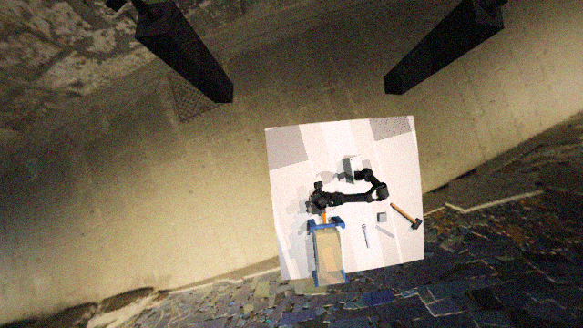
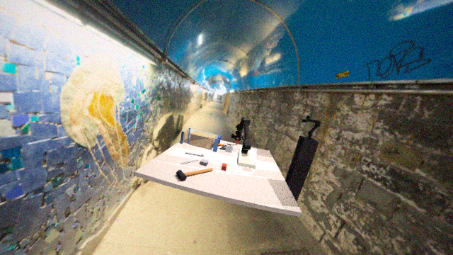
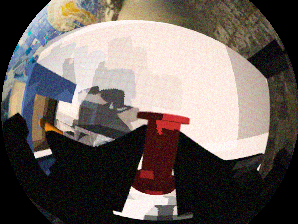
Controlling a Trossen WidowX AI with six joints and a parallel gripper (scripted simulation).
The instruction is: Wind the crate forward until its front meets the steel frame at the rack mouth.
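My gripper tip is 30 mm short of the winch handle, 40 mm to the right of it and 30 mm above it. From my gripper tip the other things lie so: hand winch 60 mm ahead, 70 mm to the left, 100 mm below; blue steel frame 230 mm ahead, 100 mm to the left, 30 mm below; dark red knob 20 mm to the left.
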